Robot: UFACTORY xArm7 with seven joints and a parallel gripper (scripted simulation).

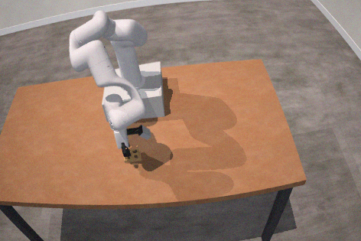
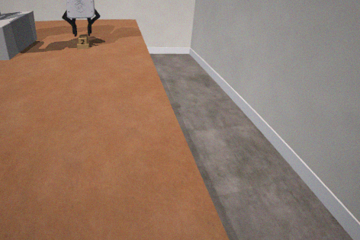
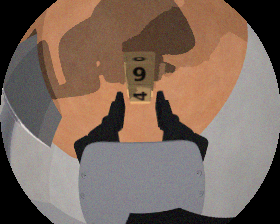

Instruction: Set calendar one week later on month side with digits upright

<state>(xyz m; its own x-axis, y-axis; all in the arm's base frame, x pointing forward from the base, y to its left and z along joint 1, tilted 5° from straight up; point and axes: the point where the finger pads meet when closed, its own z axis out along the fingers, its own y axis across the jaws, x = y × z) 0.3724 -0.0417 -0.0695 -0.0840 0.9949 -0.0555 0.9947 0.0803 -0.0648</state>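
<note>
Now: hand 6 cm above the wooden tray and 2 cm to the right of it.
</note>
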